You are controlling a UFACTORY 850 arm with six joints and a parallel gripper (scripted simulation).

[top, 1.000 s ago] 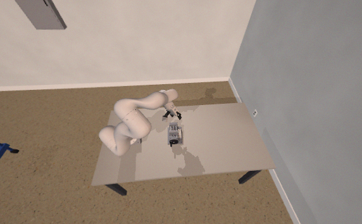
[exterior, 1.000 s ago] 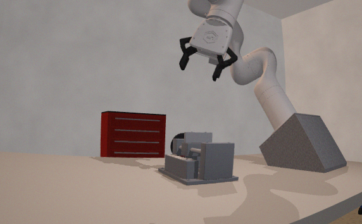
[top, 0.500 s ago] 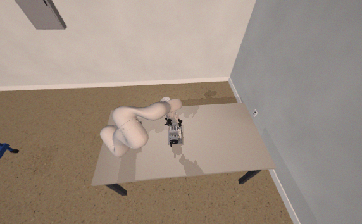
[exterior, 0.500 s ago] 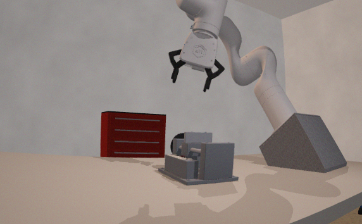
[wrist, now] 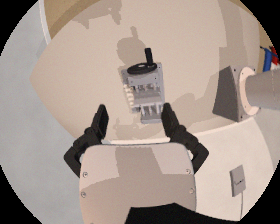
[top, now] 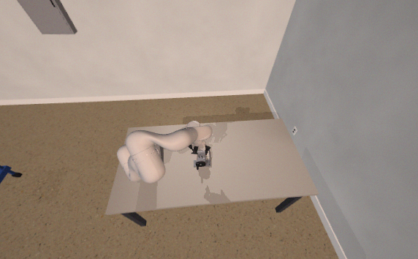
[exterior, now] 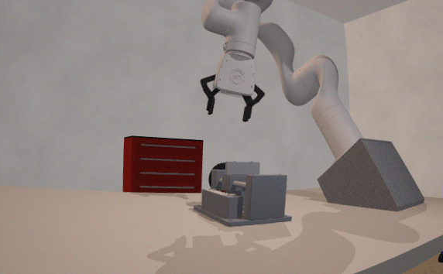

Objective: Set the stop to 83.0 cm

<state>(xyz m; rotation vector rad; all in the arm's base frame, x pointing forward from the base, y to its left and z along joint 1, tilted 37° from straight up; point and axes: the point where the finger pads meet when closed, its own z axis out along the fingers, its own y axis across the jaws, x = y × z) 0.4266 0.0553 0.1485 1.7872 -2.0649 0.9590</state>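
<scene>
Now: the handwheel 15 cm below my hand, 3 cm to the right of it and 2 cm behind it.
</scene>
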